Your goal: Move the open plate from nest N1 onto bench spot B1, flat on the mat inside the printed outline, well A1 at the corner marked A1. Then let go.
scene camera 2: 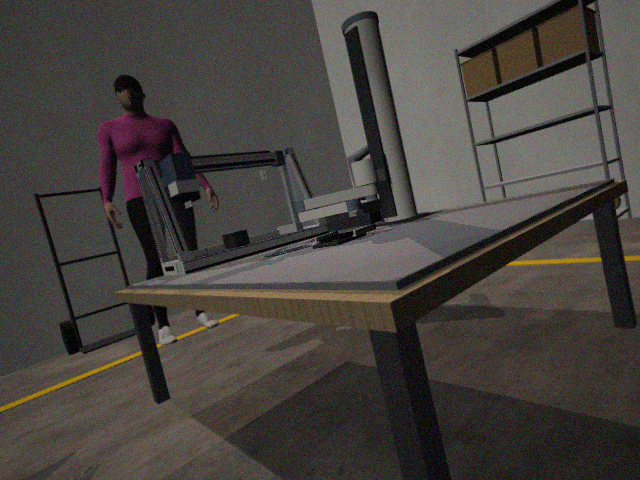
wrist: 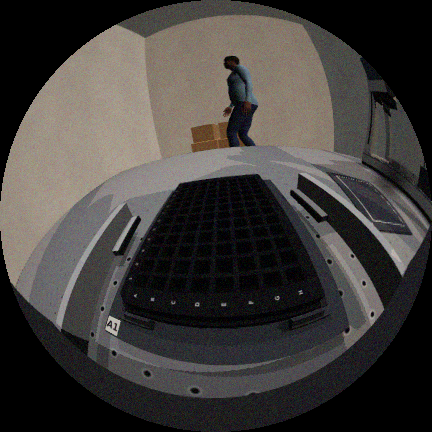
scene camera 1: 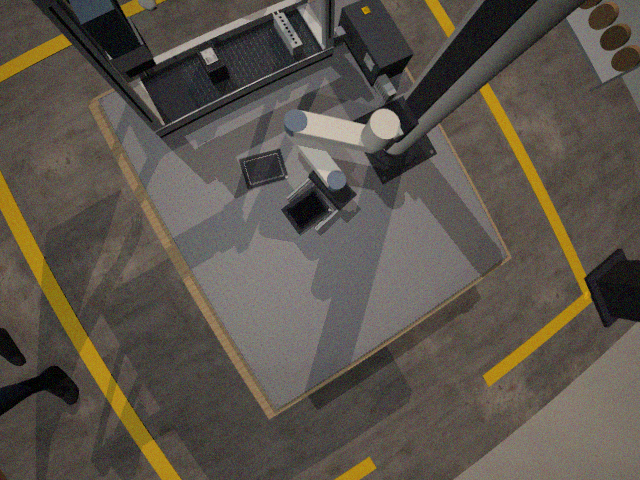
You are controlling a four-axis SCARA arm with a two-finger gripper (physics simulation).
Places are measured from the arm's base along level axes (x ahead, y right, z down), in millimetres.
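Where they show: gripper, fingertip midpoint: (scene camera 2: 334, 237) (wrist: 212, 194) (scene camera 1: 301, 214).
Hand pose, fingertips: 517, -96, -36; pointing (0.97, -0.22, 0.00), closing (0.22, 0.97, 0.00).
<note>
Each offset is from my fingertips to the top centre of the thing, as dx, dy, dz. "spot": to the spot under its first point. Level surfaces: height alone.
The black open plate {-28, +7, -3} (scene camera 1: 308, 208) (wrist: 225, 245) sits level in the dark nest N1 {-28, +8, +6} (wrist: 225, 347), between its low corner guides. Its row letters run along the near edge, with A at the left, by the nest's A1 tag {spot: -109, -37, +11} (wrist: 113, 325). My gripper (scene camera 1: 313, 205) (wrist: 212, 194) is wide open around the plate, one finger along each side; both pads stand a little clear of it. Bench spot B1, a dark mat {dz +22} (scene camera 1: 263, 167) (wrist: 375, 200) with a pale printed outline, bears no plate. Its A1 mark is not visible in the wrist view. Fine detail is too small in scene camera 2.
A gantry frame (scene camera 1: 248, 91) (scene camera 2: 232, 161) with a dark deck stands behind the mat. A dark box {spot: -613, +465, -92} (scene camera 1: 377, 38) stands beside it. The arm's column (scene camera 2: 388, 118) rises at the table's (scene camera 2: 258, 301) far side. People stand away from the table.
</note>
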